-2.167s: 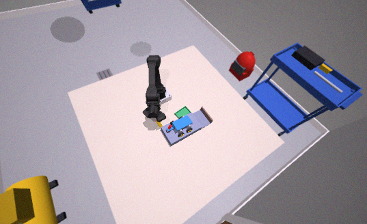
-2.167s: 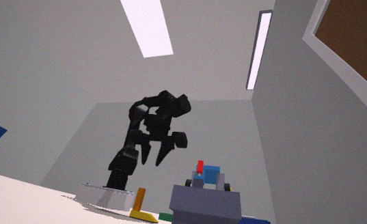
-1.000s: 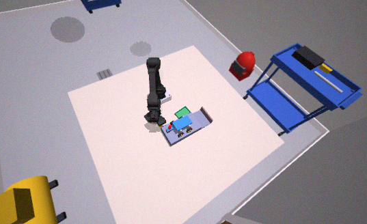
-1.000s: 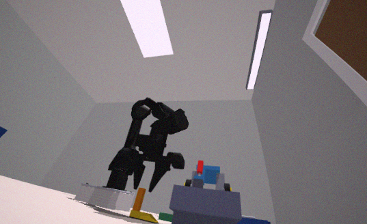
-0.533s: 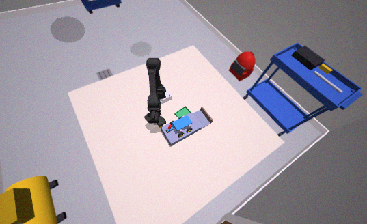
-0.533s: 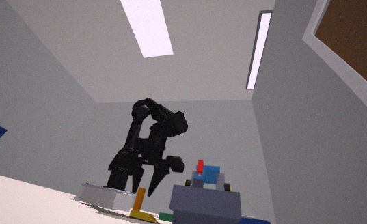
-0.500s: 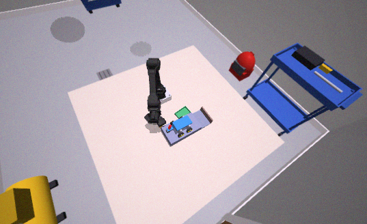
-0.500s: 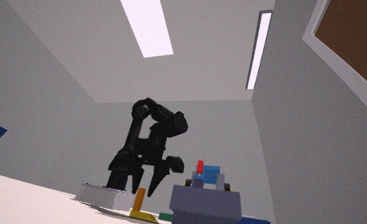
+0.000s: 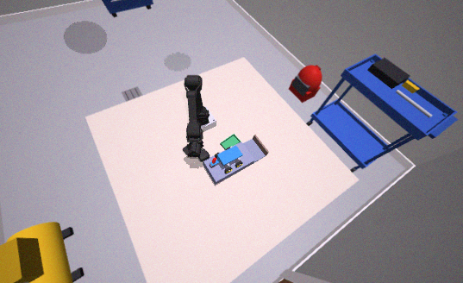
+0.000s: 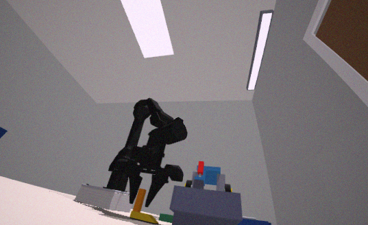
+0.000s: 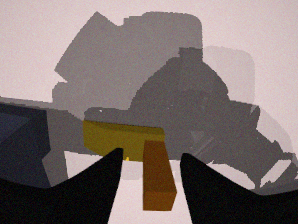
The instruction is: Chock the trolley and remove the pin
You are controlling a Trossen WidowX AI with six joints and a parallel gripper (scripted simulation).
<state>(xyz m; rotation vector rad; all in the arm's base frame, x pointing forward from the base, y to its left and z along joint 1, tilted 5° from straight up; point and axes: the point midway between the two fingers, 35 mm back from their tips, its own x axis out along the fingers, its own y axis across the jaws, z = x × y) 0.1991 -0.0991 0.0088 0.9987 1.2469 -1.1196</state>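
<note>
My gripper tip is 130 mm short of the blue trolley, 140 mm to the right of it and 80 mm below it. The rest, counted from my gripper tip: red-headed stop pin: 130 mm ahead, 50 mm to the left, 100 mm above; then ramp: 130 mm ahead, 150 mm to the left, 20 mm above; then yellow chock: 20 mm ahead, 10 mm to the left, 10 mm below.
</note>
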